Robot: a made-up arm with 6 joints.
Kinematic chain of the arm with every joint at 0, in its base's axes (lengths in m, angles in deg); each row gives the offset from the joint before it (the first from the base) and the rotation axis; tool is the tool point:
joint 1: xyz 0 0 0.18 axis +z
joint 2: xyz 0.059 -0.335 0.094 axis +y
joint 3: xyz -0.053 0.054 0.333 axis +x
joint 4: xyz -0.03 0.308 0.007 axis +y
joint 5: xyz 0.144 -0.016 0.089 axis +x
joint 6: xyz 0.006 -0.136 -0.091 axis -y
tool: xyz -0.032 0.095 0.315
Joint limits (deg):
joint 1: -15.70..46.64
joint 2: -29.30..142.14
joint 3: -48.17..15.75
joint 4: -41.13..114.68
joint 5: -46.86..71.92
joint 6: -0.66..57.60
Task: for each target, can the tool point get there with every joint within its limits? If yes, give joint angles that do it. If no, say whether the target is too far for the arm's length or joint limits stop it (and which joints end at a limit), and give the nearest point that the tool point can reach.
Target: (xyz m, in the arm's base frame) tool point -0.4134 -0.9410 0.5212
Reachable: no: joint limits stop it (at a limit: joint 1, joint 2, joint 3, joint 4) | nearest point -0.2259 -0.4174 0.6648 | short by 0.574 m
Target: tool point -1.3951 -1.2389 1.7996
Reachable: no: too far | nearest point -0.3555 -0.3157 0.8171 | short by 1.702 m
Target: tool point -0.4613 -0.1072 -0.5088
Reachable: no: joint limits stop it (at a limit: joint 1, joint 2, joint 6) | nearest point -0.0103 0.1084 -0.1434 | short by 0.619 m
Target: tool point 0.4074 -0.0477 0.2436
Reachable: yes | joints 1.51 99.67 -37.29 56.01 55.91 42.06
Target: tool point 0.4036 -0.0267 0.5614
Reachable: yes | joints 17.11 43.31 -19.82 28.02 56.56 13.83
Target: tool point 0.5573 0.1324 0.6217
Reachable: yes | joints 6.93 54.61 4.97 21.62 -36.00 22.97
